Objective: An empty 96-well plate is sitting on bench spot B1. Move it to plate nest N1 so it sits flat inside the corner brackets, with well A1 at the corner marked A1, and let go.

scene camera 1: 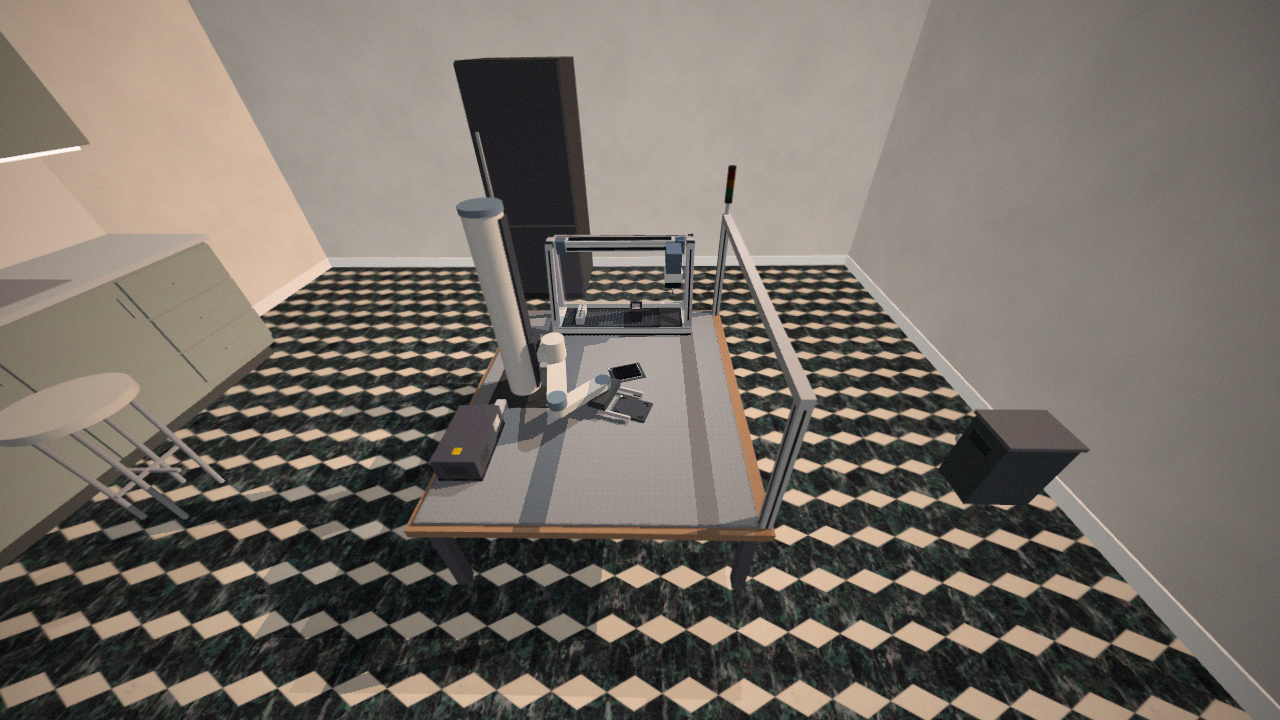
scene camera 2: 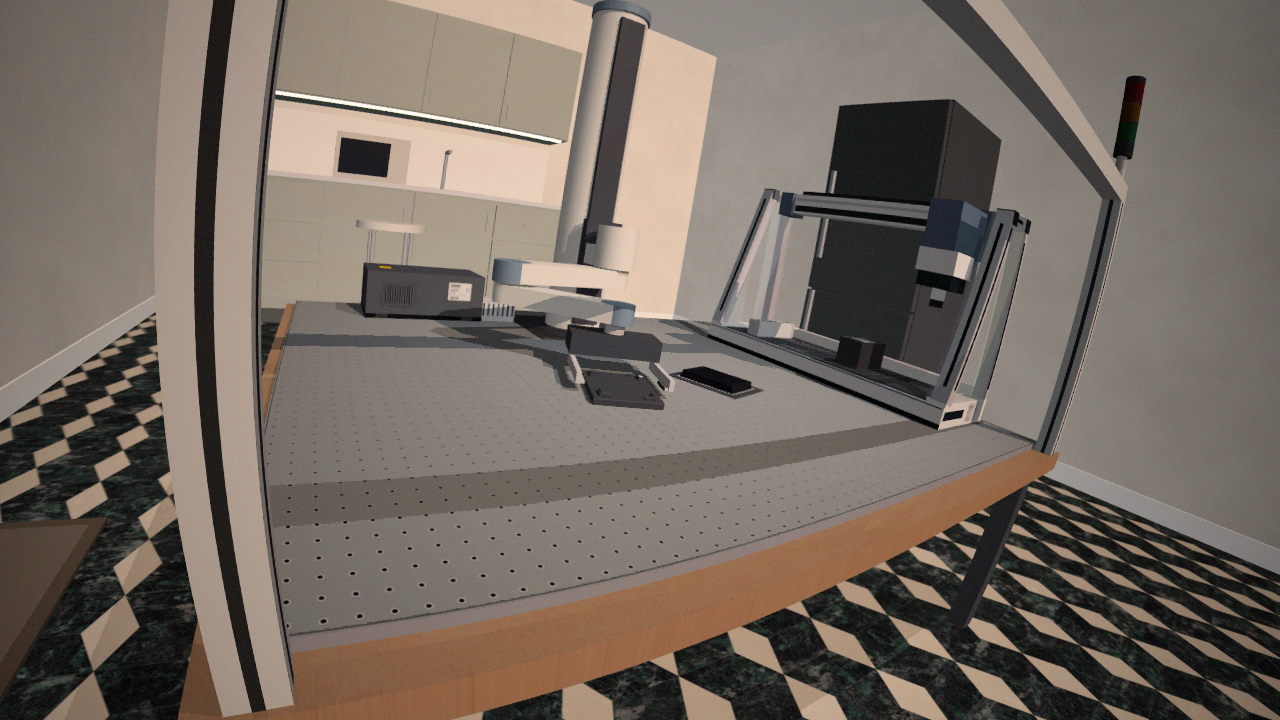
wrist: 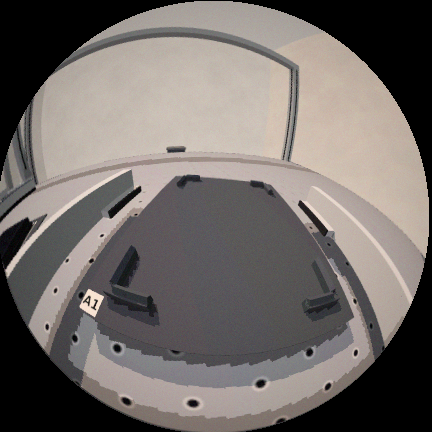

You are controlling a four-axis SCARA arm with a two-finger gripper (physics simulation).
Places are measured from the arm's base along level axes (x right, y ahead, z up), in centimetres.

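Pixels of known places: gripper, fingertip midpoint: (scene camera 1: 636, 405) (scene camera 2: 626, 382) (wrist: 222, 182); arm's base, origin of the base link: (scene camera 1: 526, 388).
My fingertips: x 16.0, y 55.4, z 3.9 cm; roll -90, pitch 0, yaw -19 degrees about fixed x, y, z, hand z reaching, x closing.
Observation:
Ahead of a thing's pixels: the offset from my fingertips to its top centre. "spot": to the spot under its first point.
The black 96-well plate @(dx -26.5, dy -6.0, dz -0.9 cm) (scene camera 1: 626, 371) (scene camera 2: 716, 379) lies flat on bench spot B1, beside the nest. Part of it shows at the left edge of the wrist view (wrist: 15, 238), behind a finger. Plate nest N1 @(dx -0.3, dy -2.2, dz -0.8 cm) (scene camera 1: 637, 410) (scene camera 2: 623, 389) (wrist: 215, 270) is a dark grey slab with four corner brackets and no plate in it. Its A1 label @(spot: dx -7.9, dy -7.6, dz -1.4 cm) (wrist: 91, 302) is at the near left corner in the wrist view. My gripper (scene camera 1: 632, 406) (scene camera 2: 621, 383) (wrist: 222, 182) is open and empty, low over the nest, with one finger on each side of it.
A gantry machine @(spot: dx -61.0, dy -10.0, dz -0.1 cm) (scene camera 1: 622, 331) (scene camera 2: 823, 380) stands at the bench's far end, beyond the plate. A dark box @(spot: dx +28.6, dy -64.6, dz +8.9 cm) (scene camera 1: 469, 440) (scene camera 2: 420, 291) sits near the arm's column (scene camera 1: 501, 295) (scene camera 2: 595, 134). A guard frame (scene camera 1: 765, 304) (scene camera 2: 228, 358) runs along the bench's other side.

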